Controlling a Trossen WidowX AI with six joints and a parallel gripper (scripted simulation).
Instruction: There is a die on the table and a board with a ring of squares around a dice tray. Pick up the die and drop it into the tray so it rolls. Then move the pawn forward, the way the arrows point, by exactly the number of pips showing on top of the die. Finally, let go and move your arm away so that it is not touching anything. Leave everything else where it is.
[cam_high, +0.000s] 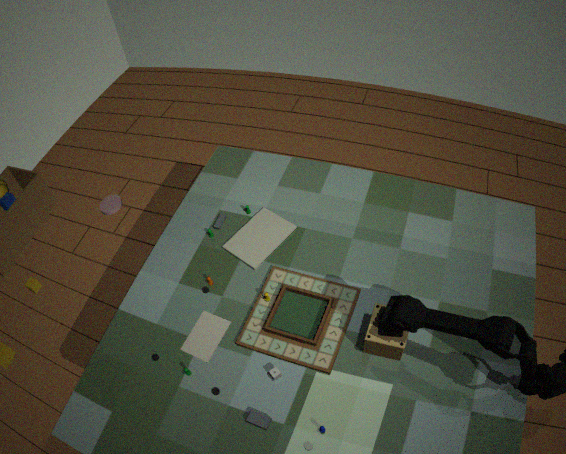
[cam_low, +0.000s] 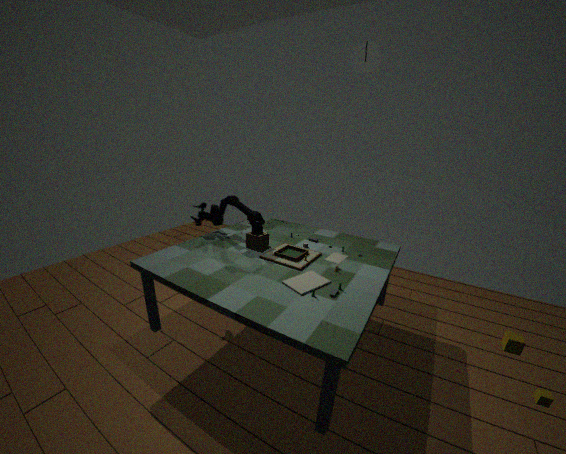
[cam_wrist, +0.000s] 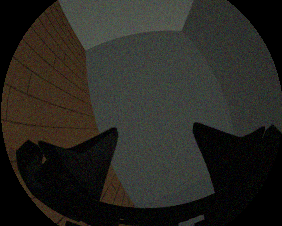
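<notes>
Now: gripper tip 94 cm short of the die, 5 cm to the right of it and 12 cm above it. Round my gripper tip: blue pawn 79 cm ahead, 20 cm to the left, 12 cm below; dark green dice tray 91 cm ahead, 14 cm to the right, 13 cm below; yellow pawn 102 cm ahead, 18 cm to the right, 11 cm below.
</notes>
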